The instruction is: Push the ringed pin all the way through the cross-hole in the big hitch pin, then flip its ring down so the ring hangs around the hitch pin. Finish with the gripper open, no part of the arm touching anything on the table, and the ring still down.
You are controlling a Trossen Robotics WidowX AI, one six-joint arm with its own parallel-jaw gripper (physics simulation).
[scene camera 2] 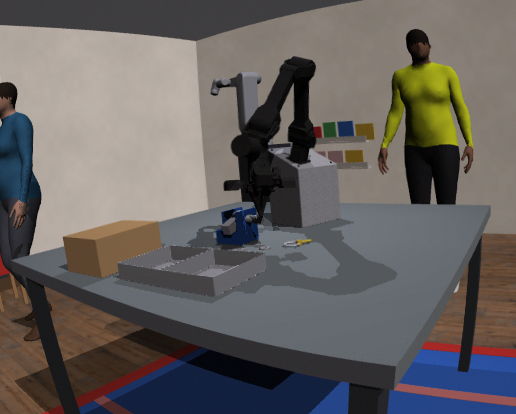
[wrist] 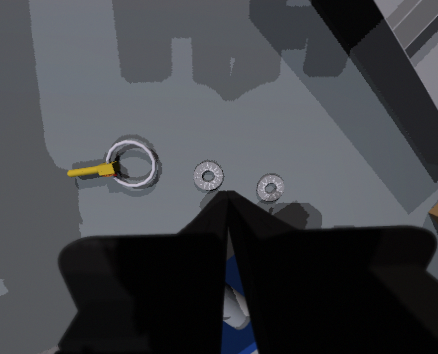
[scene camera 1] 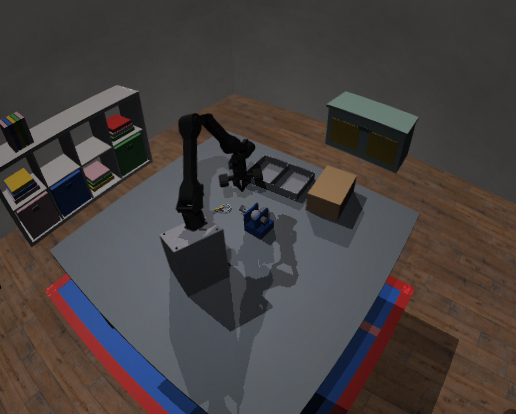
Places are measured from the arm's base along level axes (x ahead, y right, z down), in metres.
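Where they show: gripper, fingertip midpoint: [scene camera 2: 260, 216] [wrist: 226, 198] [scene camera 1: 242, 191]; arm's base at its link origin: [scene camera 2: 298, 159] [scene camera 1: 195, 225].
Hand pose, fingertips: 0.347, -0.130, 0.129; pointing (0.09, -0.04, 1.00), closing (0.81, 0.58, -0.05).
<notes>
Each offset is from my fingertips to the top centre of the thing, as dx, dy, dz. "*": to the spot under its first point.
The ringed pin, a yellow pin {-0.080, -0.057, +0.079} [scene camera 1: 218, 208] [scene camera 2: 303, 242] [wrist: 87, 171] with a pale metal ring, lies flat on the table, apart from the hitch pin. The big grey hitch pin [scene camera 1: 255, 215] [scene camera 2: 229, 226] [wrist: 235, 312] rests in a blue holder {* -0.084, +0.188, +0.053} [scene camera 1: 259, 230] [scene camera 2: 250, 232] [wrist: 238, 336]. Its cross-hole cannot be made out. My gripper [scene camera 1: 243, 189] [scene camera 2: 259, 220] [wrist: 226, 198] is shut and empty, pointing down above the table near the holder. In the wrist view the fingers cover much of the holder and hitch pin.
Two small metal washers lie on the table between pin and holder; one washer {-0.013, +0.008, +0.090} [wrist: 198, 176] is nearer the ring, the other washer {+0.032, +0.061, +0.090} [wrist: 261, 189] farther right. A grey divided tray {+0.270, -0.012, +0.051} [scene camera 1: 287, 194] [scene camera 2: 167, 280] and a brown box {+0.326, +0.272, -0.007} [scene camera 1: 327, 195] [scene camera 2: 112, 247] stand beyond the holder.
</notes>
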